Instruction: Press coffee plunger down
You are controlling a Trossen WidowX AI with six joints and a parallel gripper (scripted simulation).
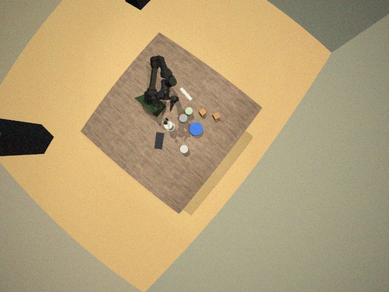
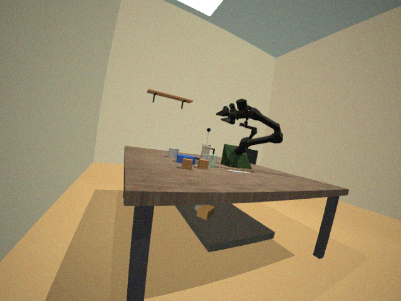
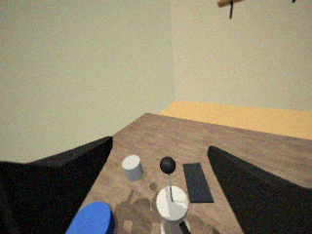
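Now: gripper tip 230 mm above the coffee press, 50 mm to the left of it and 20 mm short of it. The rest, counted from my gripper tip: blue disc 330 mm below, 230 mm ahead, 70 mm to the left; then dark flat slab 350 mm below, 220 mm to the right, 20 mm ahead; then pale green cup 310 mm below, 150 mm to the left, 90 mm ahead.
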